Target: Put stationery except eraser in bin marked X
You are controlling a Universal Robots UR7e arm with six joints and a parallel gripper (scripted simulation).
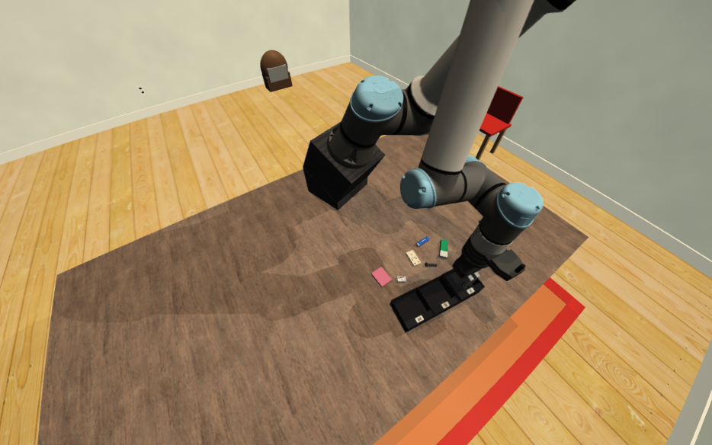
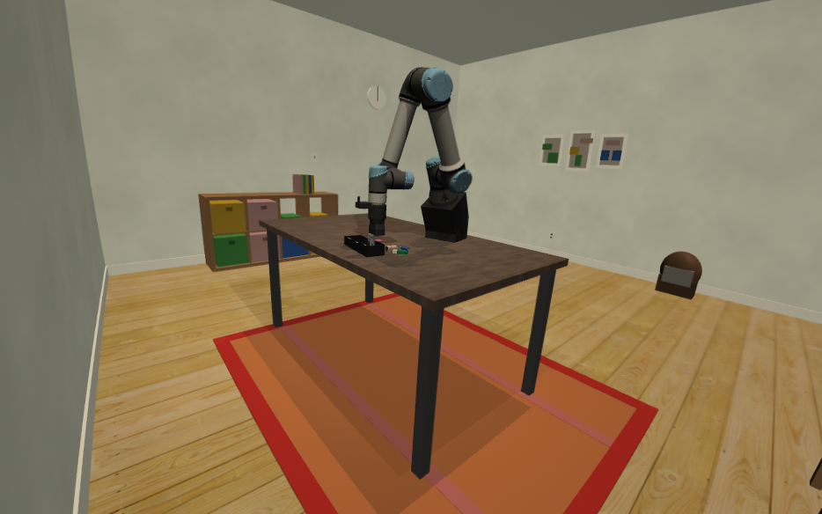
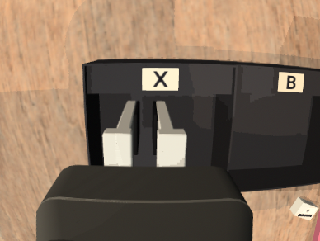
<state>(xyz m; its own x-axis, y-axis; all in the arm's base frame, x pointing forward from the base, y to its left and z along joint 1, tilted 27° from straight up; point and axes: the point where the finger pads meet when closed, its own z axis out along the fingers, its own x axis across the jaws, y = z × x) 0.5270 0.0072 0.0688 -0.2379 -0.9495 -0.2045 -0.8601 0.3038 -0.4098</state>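
Now: the pencil sharpener 13 cm behind my hand, 12 cm to the right of it and 3 cm below it. From my hand the other things lie so: white eraser 11 cm behind, 6 cm to the left, 3 cm below; black bolt 11 cm behind, 3 cm below, 2 cm to the right; black three-part bin 9 cm to the right, 3 cm behind, 2 cm below.
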